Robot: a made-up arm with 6 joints. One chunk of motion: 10 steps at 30 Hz.
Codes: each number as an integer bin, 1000 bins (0 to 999) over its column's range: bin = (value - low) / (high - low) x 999, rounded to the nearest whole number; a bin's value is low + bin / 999 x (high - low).
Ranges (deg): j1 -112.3..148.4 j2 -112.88..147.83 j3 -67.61..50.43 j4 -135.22..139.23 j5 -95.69..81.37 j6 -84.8..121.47
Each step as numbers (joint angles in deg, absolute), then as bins.
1 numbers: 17.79 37.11 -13.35 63.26 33.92 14.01
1 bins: 499 575 459 722 731 479
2 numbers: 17.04 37.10 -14.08 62.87 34.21 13.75
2 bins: 496 575 453 721 733 477
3 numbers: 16.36 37.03 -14.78 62.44 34.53 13.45
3 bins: 493 574 447 719 735 476
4 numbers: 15.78 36.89 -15.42 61.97 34.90 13.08
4 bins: 491 574 442 718 737 474
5 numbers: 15.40 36.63 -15.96 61.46 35.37 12.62
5 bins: 489 573 437 716 739 472
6 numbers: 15.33 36.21 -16.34 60.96 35.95 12.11
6 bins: 489 571 434 714 743 469
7 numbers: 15.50 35.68 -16.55 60.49 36.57 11.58
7 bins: 490 569 432 712 746 467
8 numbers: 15.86 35.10 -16.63 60.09 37.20 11.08
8 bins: 491 567 431 711 750 464
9 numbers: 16.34 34.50 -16.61 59.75 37.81 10.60
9 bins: 493 565 432 710 753 462
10 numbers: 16.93 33.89 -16.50 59.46 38.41 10.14
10 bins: 495 562 433 709 757 460
